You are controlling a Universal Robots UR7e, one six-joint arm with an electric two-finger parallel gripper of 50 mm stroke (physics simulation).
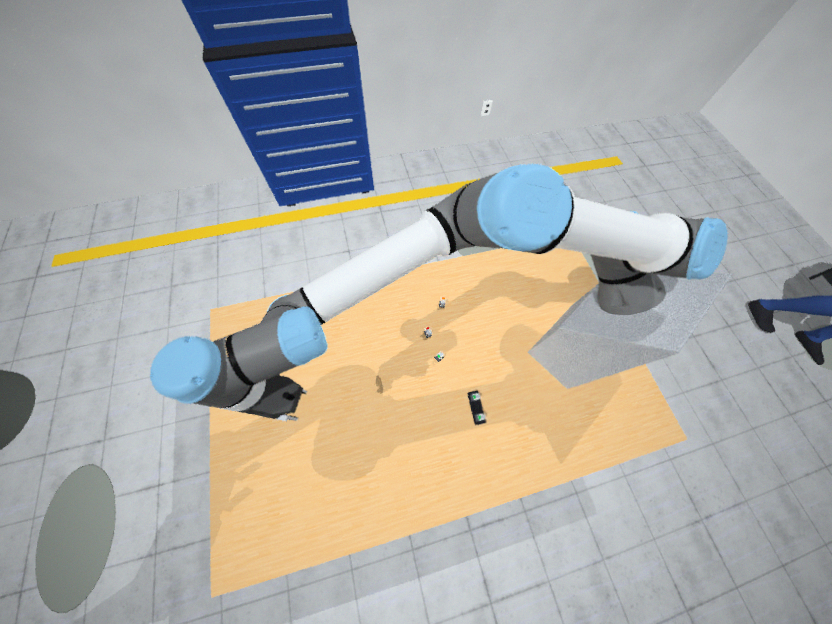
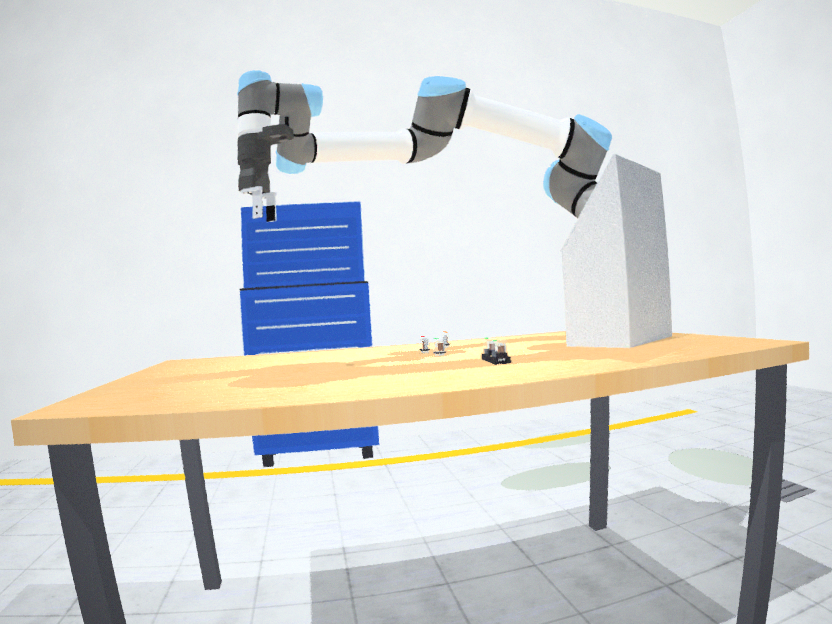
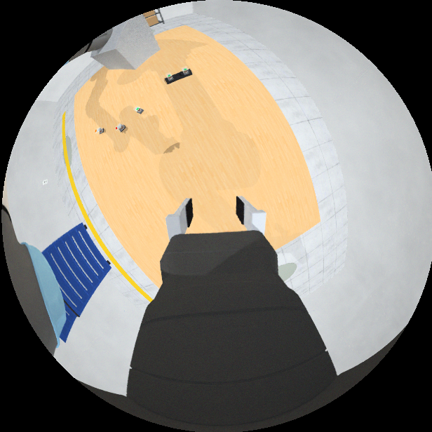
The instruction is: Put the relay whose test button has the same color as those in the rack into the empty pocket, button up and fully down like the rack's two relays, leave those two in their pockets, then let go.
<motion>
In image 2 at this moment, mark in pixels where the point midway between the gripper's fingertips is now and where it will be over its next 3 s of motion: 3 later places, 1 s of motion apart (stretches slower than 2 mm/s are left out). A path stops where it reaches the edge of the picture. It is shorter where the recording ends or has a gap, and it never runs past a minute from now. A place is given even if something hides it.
The gripper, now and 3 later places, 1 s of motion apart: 264, 219; 308, 214; 391, 220; 426, 256
</motion>
